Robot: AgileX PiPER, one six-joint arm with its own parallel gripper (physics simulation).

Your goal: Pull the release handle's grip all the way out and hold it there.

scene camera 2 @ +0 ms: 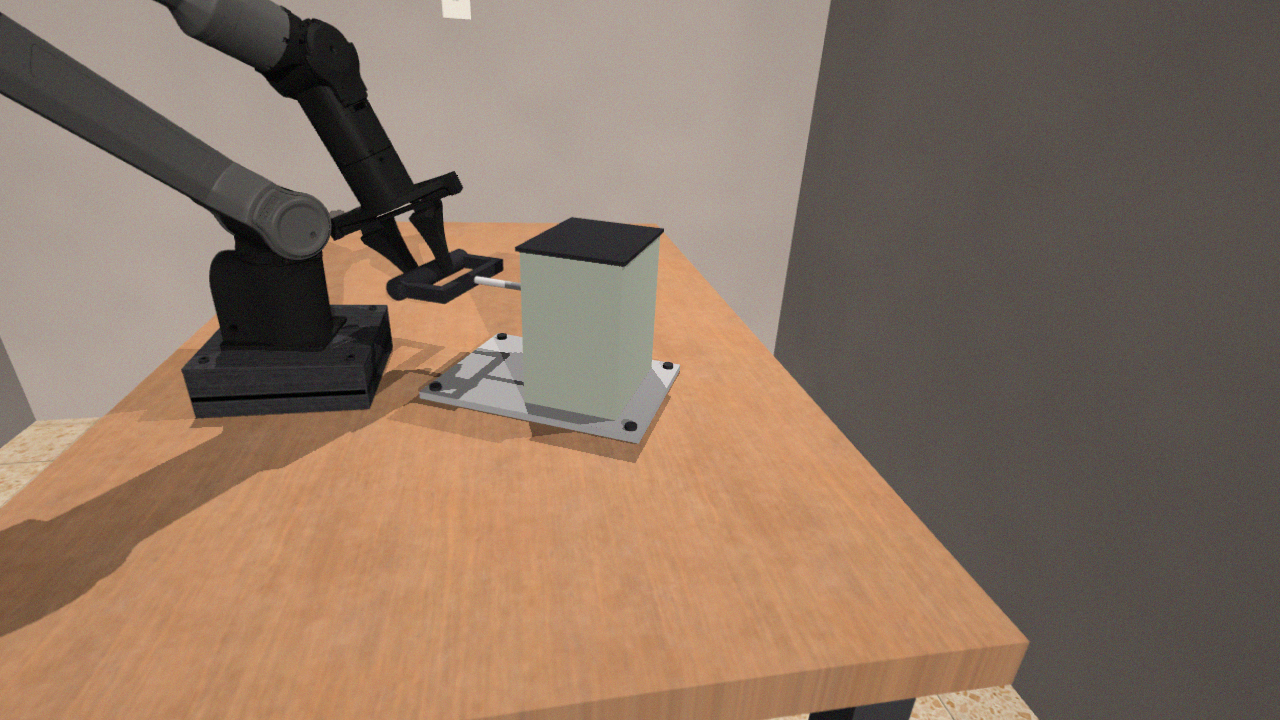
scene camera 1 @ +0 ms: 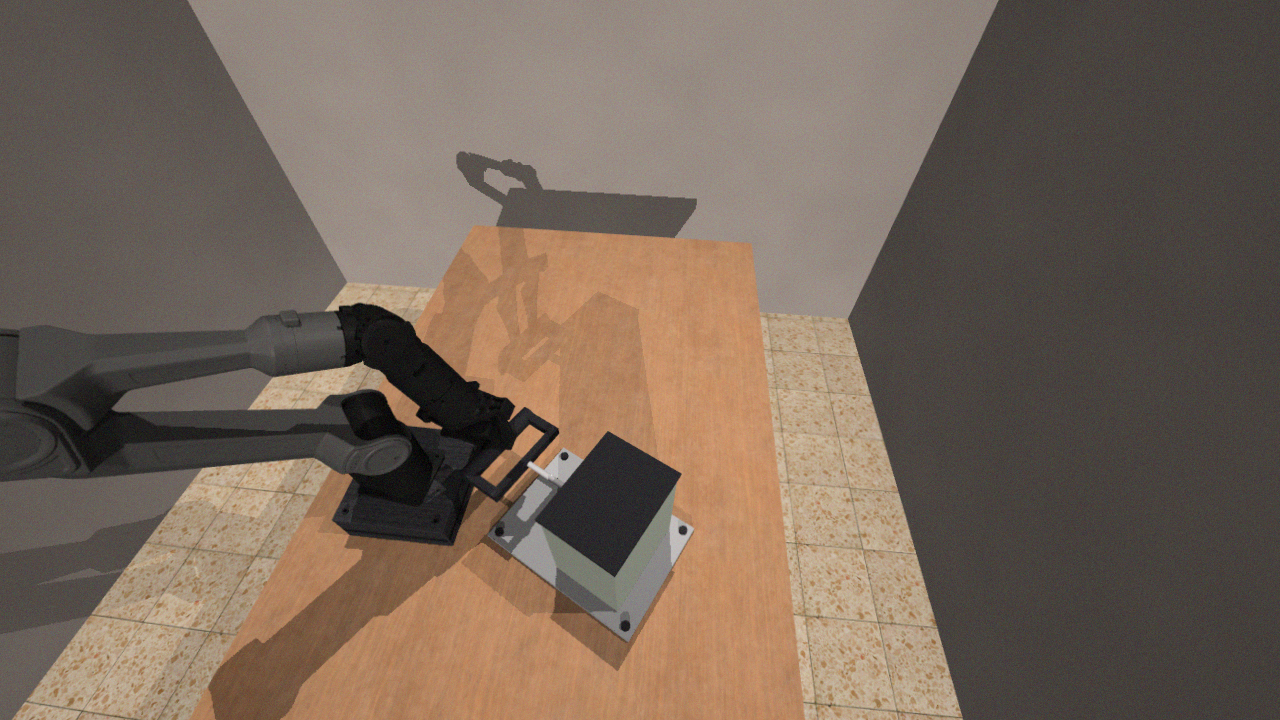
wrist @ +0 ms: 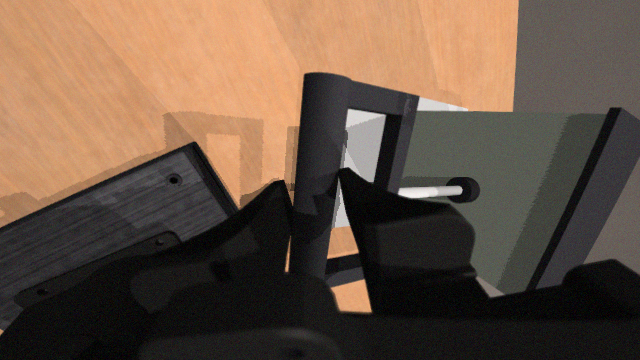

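Note:
The release handle is a dark rectangular frame whose thick round grip bar (wrist: 322,120) (scene camera 2: 404,288) lies at its outer end. A white rod (wrist: 431,191) (scene camera 2: 494,282) (scene camera 1: 538,469) runs from the frame into a round black collar on the pale green box (wrist: 480,150) (scene camera 2: 572,331) (scene camera 1: 590,568). A stretch of the rod shows between frame and box. My gripper (wrist: 314,189) (scene camera 2: 431,268) is shut on the grip bar, one finger on its outer side and the other through the frame's opening. In scene camera 1 the fingertips are hidden by the arm.
The green box has a dark lid (scene camera 1: 610,501) (scene camera 2: 590,240) and stands on a light grey bolted plate (scene camera 1: 657,573) (scene camera 2: 572,420). The black arm base (scene camera 1: 393,523) (scene camera 2: 277,385) (wrist: 125,200) stands on the wooden table close to the handle's outer side.

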